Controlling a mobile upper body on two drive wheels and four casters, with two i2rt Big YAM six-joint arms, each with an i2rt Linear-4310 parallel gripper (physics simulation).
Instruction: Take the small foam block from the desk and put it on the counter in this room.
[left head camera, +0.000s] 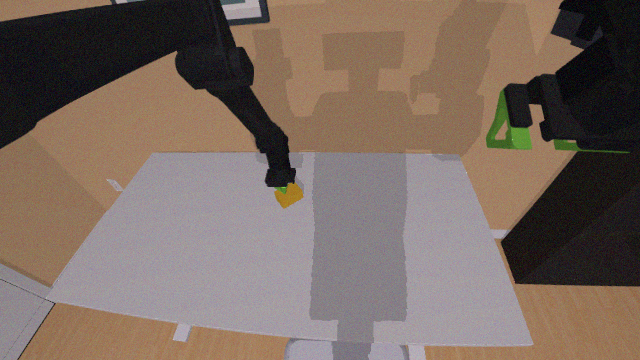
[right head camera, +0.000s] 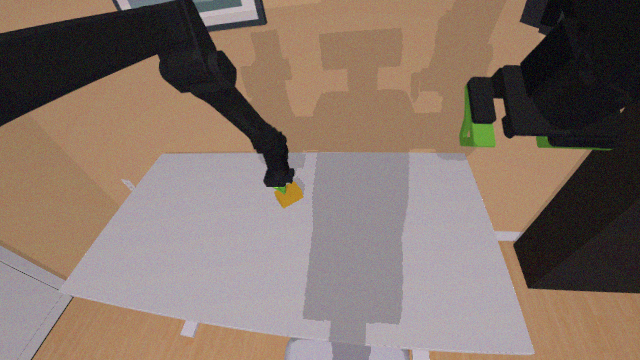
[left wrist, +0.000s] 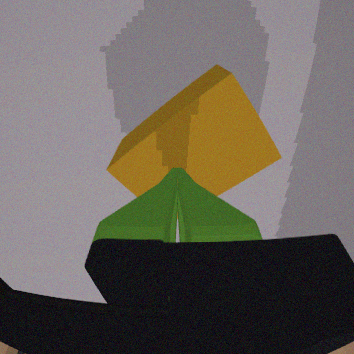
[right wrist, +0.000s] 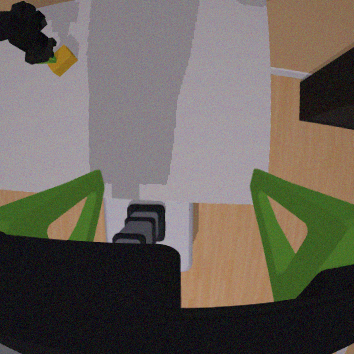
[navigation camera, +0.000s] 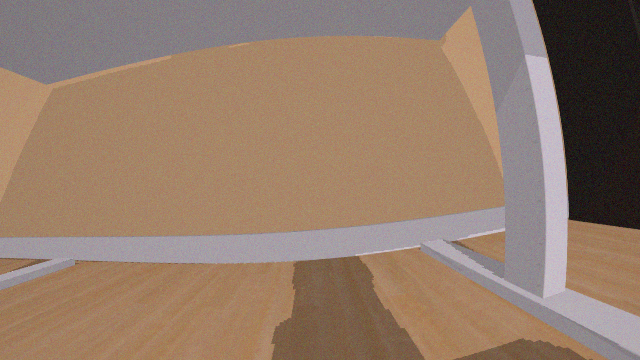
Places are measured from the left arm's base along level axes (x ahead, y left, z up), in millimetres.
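Pixels of known places: left gripper, fingertip midpoint: (left head camera: 285, 192) (right head camera: 284, 192) (left wrist: 176, 176) (right wrist: 55, 60); right gripper, fingertip midpoint: (left head camera: 522, 143) (right head camera: 499, 141) (right wrist: 176, 177).
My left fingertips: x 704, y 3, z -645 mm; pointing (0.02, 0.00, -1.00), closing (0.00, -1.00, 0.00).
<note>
Behind a point stands the place of what it marks.
A small yellow-orange foam block (left head camera: 289, 196) @[x 686, y -16, z -645 mm] (right head camera: 289, 195) @[x 690, y -18, z -645 mm] (left wrist: 220, 125) @[x 737, y -21, z -645 mm] (right wrist: 64, 61) @[x 696, y -34, z -648 mm] lies on the light grey desk (left head camera: 210, 260) @[x 443, y 233, z -690 mm] (right head camera: 210, 260) @[x 435, y 230, z -690 mm] (right wrist: 225, 125) @[x 463, y -576, z -690 mm]. My left gripper (left head camera: 283, 190) @[x 704, y 3, z -645 mm] (right head camera: 282, 190) @[x 704, y 3, z -645 mm] (left wrist: 176, 176) @[x 704, y 3, z -645 mm] is shut with its green fingertips together and nothing between them. The tips stand over the near edge of the block in the left wrist view and cover part of it; whether they touch it I cannot tell. My right gripper (right wrist: 176, 177) @[x 344, y -442, z -133 mm] is wide open and empty, high up at the right of the head views. A counter cannot be made out for certain.
A tall black cabinet (left head camera: 575, 225) @[x 669, y -1241, z -849 mm] (right head camera: 580, 235) @[x 673, y -1241, z -912 mm] (right wrist: 327, 95) @[x 720, y -1244, z -1076 mm] stands right of the desk. A pale grey surface (left head camera: 20, 315) @[x 280, y 1650, z -1252 mm] (right head camera: 20, 305) @[x 251, y 1650, z -1135 mm] shows at the lower left. A white desk leg (navigation camera: 555, 175) @[x 549, y -591, z -1203 mm] stands at the right of the navigation view. A framed picture (right head camera: 257, 12) @[x 998, y 37, z -94 mm] hangs on the wall.
</note>
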